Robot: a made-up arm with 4 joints. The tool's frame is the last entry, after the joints. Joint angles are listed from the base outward. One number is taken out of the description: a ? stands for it. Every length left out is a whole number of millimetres.
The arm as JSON. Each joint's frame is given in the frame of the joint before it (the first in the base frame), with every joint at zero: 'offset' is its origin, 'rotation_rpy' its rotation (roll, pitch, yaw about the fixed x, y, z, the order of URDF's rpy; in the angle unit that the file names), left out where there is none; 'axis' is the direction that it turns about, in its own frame. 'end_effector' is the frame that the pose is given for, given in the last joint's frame.
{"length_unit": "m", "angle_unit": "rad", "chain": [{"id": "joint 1", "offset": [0.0, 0.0, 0.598], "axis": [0.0, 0.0, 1.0]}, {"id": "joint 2", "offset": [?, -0.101, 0.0], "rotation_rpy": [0.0, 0.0, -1.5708], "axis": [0.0, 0.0, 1.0]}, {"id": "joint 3", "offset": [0.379, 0.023, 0.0], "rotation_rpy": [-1.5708, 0.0, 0.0], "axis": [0.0, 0.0, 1.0]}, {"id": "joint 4", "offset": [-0.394, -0.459, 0.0], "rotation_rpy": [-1.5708, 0.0, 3.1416], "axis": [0.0, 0.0, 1.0]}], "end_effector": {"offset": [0.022, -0.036, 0.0], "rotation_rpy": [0.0, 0.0, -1.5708]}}
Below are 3 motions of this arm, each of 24 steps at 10 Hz.
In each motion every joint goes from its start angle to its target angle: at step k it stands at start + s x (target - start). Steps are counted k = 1, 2, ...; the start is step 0. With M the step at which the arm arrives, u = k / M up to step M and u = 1 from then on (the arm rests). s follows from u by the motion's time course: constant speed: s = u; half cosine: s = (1 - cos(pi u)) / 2; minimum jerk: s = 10 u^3 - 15 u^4 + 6 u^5.
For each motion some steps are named. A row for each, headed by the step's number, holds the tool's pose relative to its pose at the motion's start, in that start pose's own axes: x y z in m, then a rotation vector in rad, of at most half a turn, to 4 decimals.
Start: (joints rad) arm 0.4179 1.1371 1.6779 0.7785
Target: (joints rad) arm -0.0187 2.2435 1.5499 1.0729
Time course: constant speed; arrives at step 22
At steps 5, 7, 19, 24:
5: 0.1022 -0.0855 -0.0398 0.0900 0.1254 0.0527
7: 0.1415 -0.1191 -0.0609 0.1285 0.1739 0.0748
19: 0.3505 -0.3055 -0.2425 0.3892 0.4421 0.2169
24: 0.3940 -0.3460 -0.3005 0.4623 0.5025 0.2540

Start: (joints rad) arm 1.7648 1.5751 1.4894 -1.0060
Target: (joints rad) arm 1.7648 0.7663 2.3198 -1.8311
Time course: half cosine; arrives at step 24
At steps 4, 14, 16, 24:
4: -0.0007 -0.0540 0.0221 0.0750 0.0201 -0.0581
14: -0.0168 -0.5598 0.0209 0.6410 0.3378 -0.4045
16: -0.0171 -0.6647 -0.0236 0.7388 0.4356 -0.4404
24: -0.0065 -0.8580 -0.1581 0.9014 0.6599 -0.4663

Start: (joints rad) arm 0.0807 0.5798 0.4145 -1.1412
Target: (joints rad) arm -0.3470 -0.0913 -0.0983 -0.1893
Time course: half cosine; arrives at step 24
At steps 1, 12, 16, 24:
1: -0.0014 -0.0005 -0.0008 0.0008 -0.0028 -0.0002
12: -0.1319 0.0131 -0.1150 -0.0322 -0.2892 -0.0559
16: -0.1556 0.0544 -0.1799 -0.1241 -0.3749 -0.1042
24: -0.1458 0.1002 -0.2434 -0.2413 -0.4004 -0.1624

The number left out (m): -0.083
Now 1 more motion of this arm.
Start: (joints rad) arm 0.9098 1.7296 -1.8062 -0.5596
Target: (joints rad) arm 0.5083 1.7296 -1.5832 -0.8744
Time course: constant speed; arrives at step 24
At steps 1, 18, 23, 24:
1: 0.0037 -0.0035 0.0040 -0.0009 0.0187 -0.0093
18: 0.0863 -0.0540 0.0574 -0.0576 0.3367 -0.1882
23: 0.1161 -0.0661 0.0669 -0.0896 0.4285 -0.2475
24: 0.1223 -0.0684 0.0684 -0.0968 0.4467 -0.2596

